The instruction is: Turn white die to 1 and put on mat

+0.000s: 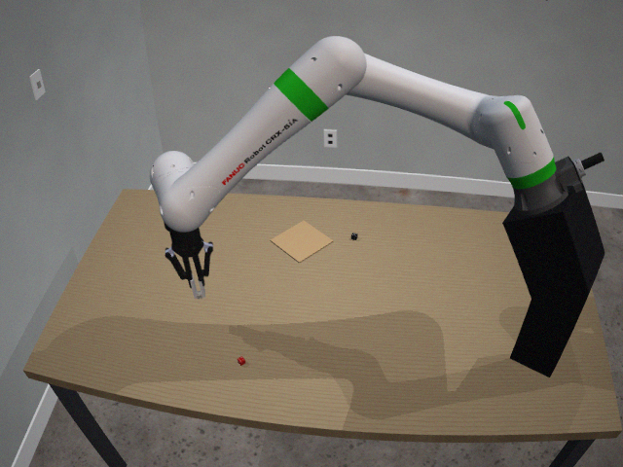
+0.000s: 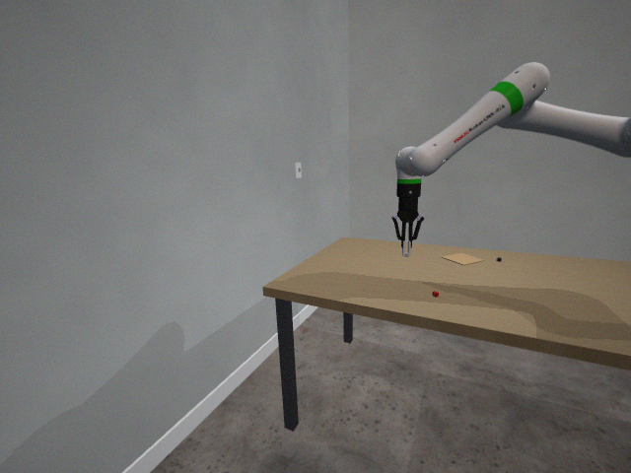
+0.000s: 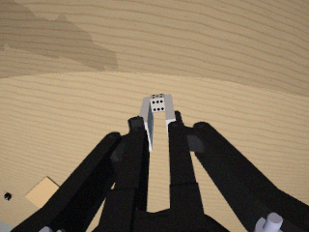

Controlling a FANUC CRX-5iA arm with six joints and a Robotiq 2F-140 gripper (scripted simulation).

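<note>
Right now the tan mat is 340 mm to the right of my hand, 250 mm behind it and 130 mm below it. Round my hand: black die 410 mm behind, 350 mm to the right, 130 mm below; white die 30 mm below, 10 mm to the left; red die 150 mm to the left, 130 mm below, 120 mm behind.
</note>
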